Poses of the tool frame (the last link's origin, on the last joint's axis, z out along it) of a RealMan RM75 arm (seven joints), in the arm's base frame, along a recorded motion.
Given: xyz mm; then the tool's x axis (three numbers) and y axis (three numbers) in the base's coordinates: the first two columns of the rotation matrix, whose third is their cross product.
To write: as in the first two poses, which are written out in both.
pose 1, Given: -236 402 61 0.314 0.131 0.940 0.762 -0.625 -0.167
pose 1, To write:
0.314 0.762 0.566 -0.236
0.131 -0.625 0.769 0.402
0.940 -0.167 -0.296 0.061
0 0 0 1

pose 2, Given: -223 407 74 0.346 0.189 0.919 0.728 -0.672 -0.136
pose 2, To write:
0.346 0.728 0.592 -0.223
0.189 -0.672 0.716 0.407
0.919 -0.136 -0.370 0.074
0 0 0 1

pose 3, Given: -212 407 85 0.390 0.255 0.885 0.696 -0.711 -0.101
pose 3, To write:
0.390 0.696 0.603 -0.212
0.255 -0.711 0.655 0.407
0.885 -0.101 -0.455 0.085
0 0 0 1

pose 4, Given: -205 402 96 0.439 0.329 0.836 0.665 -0.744 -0.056
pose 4, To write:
0.439 0.665 0.604 -0.205
0.329 -0.744 0.581 0.402
0.836 -0.056 -0.545 0.096
0 0 0 1

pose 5, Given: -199 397 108 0.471 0.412 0.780 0.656 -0.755 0.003
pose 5, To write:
0.471 0.656 0.590 -0.199
0.412 -0.755 0.510 0.397
0.780 0.003 -0.626 0.108
0 0 0 1

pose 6, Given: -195 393 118 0.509 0.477 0.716 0.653 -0.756 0.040
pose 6, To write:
0.509 0.653 0.560 -0.195
0.477 -0.756 0.447 0.393
0.716 0.040 -0.696 0.118
0 0 0 1

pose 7, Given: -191 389 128 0.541 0.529 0.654 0.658 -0.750 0.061
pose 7, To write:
0.541 0.658 0.523 -0.191
0.529 -0.750 0.397 0.389
0.654 0.061 -0.754 0.128
0 0 0 1

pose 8, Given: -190 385 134 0.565 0.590 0.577 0.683 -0.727 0.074
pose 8, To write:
0.565 0.683 0.463 -0.190
0.590 -0.727 0.352 0.385
0.577 0.074 -0.814 0.134
0 0 0 1

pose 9, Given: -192 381 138 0.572 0.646 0.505 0.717 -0.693 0.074
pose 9, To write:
0.572 0.717 0.398 -0.192
0.646 -0.693 0.320 0.381
0.505 0.074 -0.860 0.138
0 0 0 1

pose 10, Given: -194 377 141 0.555 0.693 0.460 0.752 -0.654 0.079
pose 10, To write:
0.555 0.752 0.356 -0.194
0.693 -0.654 0.302 0.377
0.460 0.079 -0.884 0.141
0 0 0 1

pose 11, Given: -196 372 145 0.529 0.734 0.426 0.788 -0.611 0.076
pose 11, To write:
0.529 0.788 0.316 -0.196
0.734 -0.611 0.295 0.372
0.426 0.076 -0.902 0.145
0 0 0 1

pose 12, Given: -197 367 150 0.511 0.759 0.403 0.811 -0.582 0.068
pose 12, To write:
0.511 0.811 0.286 -0.197
0.759 -0.582 0.292 0.367
0.403 0.068 -0.913 0.150
0 0 0 1

